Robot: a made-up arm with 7 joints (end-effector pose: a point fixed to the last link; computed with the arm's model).
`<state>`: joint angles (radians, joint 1 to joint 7).
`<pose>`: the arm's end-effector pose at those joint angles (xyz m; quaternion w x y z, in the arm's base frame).
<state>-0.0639 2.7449 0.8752 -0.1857 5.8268 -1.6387 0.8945</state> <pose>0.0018 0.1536 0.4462 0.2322 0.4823 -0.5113 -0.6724</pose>
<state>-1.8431 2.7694 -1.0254 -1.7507 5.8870 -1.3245 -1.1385</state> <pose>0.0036 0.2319 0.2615 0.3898 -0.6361 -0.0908 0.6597</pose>
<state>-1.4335 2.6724 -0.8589 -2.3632 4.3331 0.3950 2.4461</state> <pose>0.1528 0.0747 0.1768 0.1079 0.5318 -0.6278 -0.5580</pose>
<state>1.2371 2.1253 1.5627 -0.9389 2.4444 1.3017 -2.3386</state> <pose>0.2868 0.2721 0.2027 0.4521 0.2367 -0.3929 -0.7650</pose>
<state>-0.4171 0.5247 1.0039 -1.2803 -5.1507 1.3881 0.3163</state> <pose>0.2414 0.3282 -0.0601 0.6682 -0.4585 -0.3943 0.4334</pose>
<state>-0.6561 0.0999 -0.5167 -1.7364 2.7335 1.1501 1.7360</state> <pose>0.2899 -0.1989 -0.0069 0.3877 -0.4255 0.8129 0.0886</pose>
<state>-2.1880 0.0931 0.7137 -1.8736 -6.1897 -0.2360 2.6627</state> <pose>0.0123 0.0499 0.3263 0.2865 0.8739 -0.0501 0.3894</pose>
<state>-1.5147 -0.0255 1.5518 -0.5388 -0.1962 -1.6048 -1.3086</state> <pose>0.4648 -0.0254 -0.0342 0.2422 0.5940 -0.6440 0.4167</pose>
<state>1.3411 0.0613 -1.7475 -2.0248 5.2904 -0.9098 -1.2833</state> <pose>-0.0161 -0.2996 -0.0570 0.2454 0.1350 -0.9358 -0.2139</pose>
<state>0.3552 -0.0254 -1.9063 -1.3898 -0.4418 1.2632 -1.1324</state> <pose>-0.1427 -0.2998 -0.2215 0.0830 0.0183 -0.1370 -0.9869</pose>
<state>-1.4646 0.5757 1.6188 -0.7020 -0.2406 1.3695 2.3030</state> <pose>0.3698 0.2690 0.0468 0.0398 0.4996 -0.1975 -0.8425</pose>
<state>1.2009 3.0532 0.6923 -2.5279 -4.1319 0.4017 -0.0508</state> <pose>0.0882 -0.0789 -0.1794 0.7913 -0.2005 0.2294 -0.5301</pose>
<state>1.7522 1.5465 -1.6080 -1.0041 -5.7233 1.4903 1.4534</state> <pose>-0.3516 0.2119 0.1555 0.1457 0.6165 0.7034 -0.3224</pose>
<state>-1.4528 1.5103 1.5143 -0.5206 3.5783 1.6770 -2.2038</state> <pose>0.0577 0.4356 0.1593 0.8099 -0.1033 0.5737 -0.0655</pose>
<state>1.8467 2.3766 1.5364 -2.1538 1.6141 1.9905 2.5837</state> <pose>0.2605 -0.0393 -0.1034 0.6340 0.4305 -0.0385 0.6413</pose>
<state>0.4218 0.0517 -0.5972 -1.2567 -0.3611 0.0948 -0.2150</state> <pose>0.1117 -0.1169 -0.3816 0.8238 -0.0281 -0.3881 -0.4123</pose>
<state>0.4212 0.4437 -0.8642 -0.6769 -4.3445 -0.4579 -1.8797</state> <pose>-0.0771 0.0678 -0.4494 0.9138 0.2039 -0.0415 -0.3489</pose>
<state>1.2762 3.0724 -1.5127 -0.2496 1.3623 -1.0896 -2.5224</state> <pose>0.3883 0.1891 0.1905 0.7347 0.1247 -0.4361 0.5044</pose>
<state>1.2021 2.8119 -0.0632 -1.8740 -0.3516 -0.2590 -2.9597</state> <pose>0.1933 0.1769 -0.2010 0.9641 0.0815 0.0597 0.2455</pose>
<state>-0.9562 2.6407 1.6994 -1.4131 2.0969 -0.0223 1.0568</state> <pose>-0.3441 -0.0642 0.1855 0.0787 0.5370 0.5439 0.6400</pose>
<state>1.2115 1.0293 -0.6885 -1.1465 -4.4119 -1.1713 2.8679</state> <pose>-0.2693 0.1827 -0.2748 0.2185 0.2894 0.4517 -0.8152</pose>
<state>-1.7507 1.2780 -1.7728 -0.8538 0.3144 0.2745 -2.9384</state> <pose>0.4058 0.1712 0.0947 0.3682 -0.4474 -0.5888 0.5636</pose>
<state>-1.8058 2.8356 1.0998 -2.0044 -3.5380 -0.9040 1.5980</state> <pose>-0.2597 -0.1661 0.0192 0.0913 -0.5818 -0.2012 -0.7827</pose>
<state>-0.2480 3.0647 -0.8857 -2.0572 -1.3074 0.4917 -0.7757</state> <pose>0.1816 0.2136 0.1063 0.5022 -0.3600 -0.5597 0.5523</pose>
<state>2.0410 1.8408 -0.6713 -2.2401 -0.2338 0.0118 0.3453</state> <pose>-0.2434 0.0571 -0.0958 0.8160 -0.4008 0.2490 -0.3339</pose>
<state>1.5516 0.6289 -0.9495 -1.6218 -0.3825 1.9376 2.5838</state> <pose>-0.2613 -0.1097 -0.2355 0.5363 0.7372 0.1407 0.3861</pose>
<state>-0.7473 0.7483 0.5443 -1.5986 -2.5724 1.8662 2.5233</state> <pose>0.2821 0.1864 0.1543 0.5964 -0.3324 0.7072 -0.1834</pose>
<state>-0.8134 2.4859 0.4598 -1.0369 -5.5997 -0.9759 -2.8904</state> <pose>-0.0544 0.1065 0.4195 0.4168 -0.7258 -0.4541 -0.3053</pose>
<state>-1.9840 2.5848 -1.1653 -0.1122 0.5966 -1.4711 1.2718</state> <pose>-0.2569 0.3938 0.0318 0.0218 0.4067 -0.9133 -0.0110</pose>
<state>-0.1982 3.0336 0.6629 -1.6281 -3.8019 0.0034 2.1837</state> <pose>0.1852 -0.1807 0.2610 0.6075 -0.6801 -0.3341 0.2383</pose>
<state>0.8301 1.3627 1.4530 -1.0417 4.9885 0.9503 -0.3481</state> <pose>0.0353 0.4106 0.1416 0.2825 0.8361 0.4647 0.0718</pose>
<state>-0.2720 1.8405 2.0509 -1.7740 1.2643 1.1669 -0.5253</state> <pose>-0.2059 0.0981 0.2602 0.1419 0.4278 -0.8861 -0.1078</pose>
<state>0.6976 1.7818 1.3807 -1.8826 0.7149 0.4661 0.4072</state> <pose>0.2213 0.0988 0.2223 0.5158 0.3142 -0.7749 -0.1862</pose>
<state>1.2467 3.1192 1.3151 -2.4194 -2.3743 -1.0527 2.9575</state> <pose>0.0907 -0.1904 -0.1036 0.2234 0.2179 -0.2154 -0.9253</pose>
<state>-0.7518 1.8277 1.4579 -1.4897 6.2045 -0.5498 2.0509</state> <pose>-0.1640 0.1747 0.3032 0.2204 0.1771 0.8756 0.3915</pose>
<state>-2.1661 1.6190 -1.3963 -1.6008 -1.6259 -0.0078 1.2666</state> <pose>0.2603 0.0219 0.2640 0.0165 -0.7041 0.5096 0.4942</pose>
